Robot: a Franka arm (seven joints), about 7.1 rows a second.
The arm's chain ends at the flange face. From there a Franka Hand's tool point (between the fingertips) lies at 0.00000 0.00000 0.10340 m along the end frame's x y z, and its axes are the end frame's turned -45 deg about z.
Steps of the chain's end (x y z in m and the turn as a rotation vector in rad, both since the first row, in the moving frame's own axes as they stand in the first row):
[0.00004 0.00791 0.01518 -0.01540 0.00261 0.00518]
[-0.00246 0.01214 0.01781 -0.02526 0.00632 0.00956]
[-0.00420 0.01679 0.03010 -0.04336 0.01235 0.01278]
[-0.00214 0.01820 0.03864 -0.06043 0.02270 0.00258]
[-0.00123 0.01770 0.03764 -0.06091 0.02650 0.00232]
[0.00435 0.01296 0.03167 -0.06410 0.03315 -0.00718]
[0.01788 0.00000 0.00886 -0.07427 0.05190 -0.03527]
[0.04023 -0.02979 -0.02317 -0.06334 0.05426 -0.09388]
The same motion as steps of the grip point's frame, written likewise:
[-0.00650 0.00694 0.01517 -0.01273 -0.00904 0.00518]
[-0.01172 0.00915 0.01777 -0.02233 -0.01339 0.00956]
[-0.01713 0.01296 0.02999 -0.03939 -0.02193 0.01278]
[-0.01715 0.01743 0.03842 -0.05878 -0.02668 0.00258]
[-0.01591 0.01803 0.03741 -0.06181 -0.02433 0.00232]
[-0.00832 0.01935 0.03140 -0.06877 -0.02188 -0.00718]
[0.01117 0.02188 0.00844 -0.08922 -0.01582 -0.03527]
[0.04925 0.01599 -0.02353 -0.08316 -0.00642 -0.09388]

